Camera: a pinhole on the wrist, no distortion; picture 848 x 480 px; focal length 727.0 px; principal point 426.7 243.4 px. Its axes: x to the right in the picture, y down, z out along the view. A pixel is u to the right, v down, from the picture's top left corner.
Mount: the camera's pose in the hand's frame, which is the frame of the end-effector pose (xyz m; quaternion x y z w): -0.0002 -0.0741 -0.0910 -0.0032 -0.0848 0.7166 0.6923
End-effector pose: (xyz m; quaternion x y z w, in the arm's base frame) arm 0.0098 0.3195 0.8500 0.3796 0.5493 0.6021 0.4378
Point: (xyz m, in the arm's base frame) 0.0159 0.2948 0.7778
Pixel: 533 358
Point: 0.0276 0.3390 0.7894
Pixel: 590 46
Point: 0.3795 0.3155 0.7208
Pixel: 358 359
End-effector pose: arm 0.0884 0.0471 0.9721 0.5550 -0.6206 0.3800 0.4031
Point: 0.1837 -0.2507 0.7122
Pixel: 449 357
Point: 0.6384 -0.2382 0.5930
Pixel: outside the picture
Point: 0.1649 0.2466 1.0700
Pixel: behind the camera
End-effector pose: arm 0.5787 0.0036 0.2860 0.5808 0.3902 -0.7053 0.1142
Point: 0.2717 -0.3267 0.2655
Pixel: 672 124
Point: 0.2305 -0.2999 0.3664
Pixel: 552 225
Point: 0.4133 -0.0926 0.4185
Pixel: 470 401
